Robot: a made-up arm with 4 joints.
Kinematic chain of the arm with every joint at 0, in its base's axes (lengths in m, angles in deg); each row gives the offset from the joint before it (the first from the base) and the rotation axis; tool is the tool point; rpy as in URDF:
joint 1: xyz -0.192 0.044 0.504 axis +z
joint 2: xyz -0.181 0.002 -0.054 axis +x
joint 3: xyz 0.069 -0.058 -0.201 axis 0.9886 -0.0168 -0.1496
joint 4: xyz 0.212 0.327 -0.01 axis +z
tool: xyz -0.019 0.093 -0.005 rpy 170.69 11 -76.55
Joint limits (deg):
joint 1: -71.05..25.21
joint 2: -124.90..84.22
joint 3: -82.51..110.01
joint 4: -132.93..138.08
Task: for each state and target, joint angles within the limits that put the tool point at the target. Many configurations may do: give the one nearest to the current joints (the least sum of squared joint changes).
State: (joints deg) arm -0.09 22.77 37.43 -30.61
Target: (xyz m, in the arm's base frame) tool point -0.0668 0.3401 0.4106
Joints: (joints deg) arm 6.01 -9.75 32.96 -25.49
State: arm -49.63 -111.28 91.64 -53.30
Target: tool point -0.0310 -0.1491 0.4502
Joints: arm -70.76 -102.29 77.13 -99.40
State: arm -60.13 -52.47 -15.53 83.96
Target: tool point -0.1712 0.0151 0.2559
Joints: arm -62.38 -70.61 32.47 101.56
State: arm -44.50 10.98 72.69 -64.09
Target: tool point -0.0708 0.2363 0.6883
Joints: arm 11.31 56.13 31.21 -27.11
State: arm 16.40 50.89 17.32 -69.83
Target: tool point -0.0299 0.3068 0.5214
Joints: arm 13.15 27.34 31.43 -86.35
